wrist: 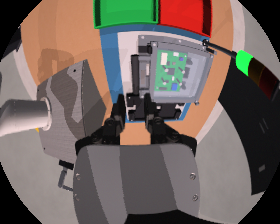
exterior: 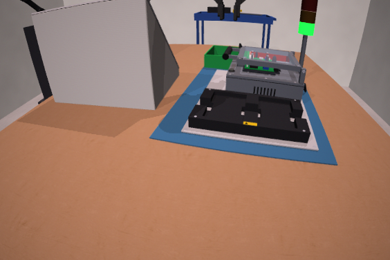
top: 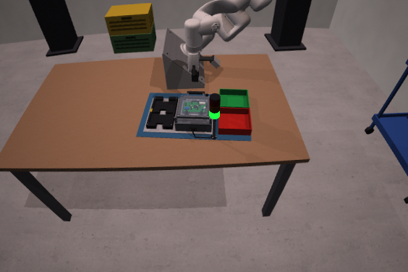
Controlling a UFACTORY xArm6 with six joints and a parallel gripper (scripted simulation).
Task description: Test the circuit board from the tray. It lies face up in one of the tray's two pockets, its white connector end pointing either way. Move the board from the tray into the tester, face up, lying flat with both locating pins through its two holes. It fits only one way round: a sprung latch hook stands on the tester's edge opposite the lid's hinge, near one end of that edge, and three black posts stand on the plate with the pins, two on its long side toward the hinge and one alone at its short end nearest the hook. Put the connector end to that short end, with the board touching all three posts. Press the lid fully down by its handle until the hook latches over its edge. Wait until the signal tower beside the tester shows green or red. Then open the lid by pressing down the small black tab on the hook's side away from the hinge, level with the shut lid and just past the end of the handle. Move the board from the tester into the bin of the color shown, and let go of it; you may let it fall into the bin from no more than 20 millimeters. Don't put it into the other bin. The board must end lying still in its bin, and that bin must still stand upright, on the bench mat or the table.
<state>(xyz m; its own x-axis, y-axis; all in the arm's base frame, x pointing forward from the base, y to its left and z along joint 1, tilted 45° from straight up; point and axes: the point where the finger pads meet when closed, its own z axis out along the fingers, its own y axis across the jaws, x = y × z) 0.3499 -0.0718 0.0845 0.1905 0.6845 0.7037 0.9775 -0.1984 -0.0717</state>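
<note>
Now: the latch hook 11 cm below my hand, 5 cm to the left of it and 3 cm ahead of it. Round my hand: green circuit board 13 cm below, 8 cm ahead, 1 cm to the right; then tester lid 11 cm below, 9 cm ahead, 2 cm to the right; then plate 13 cm below, 9 cm ahead, 1 cm to the right.
</note>
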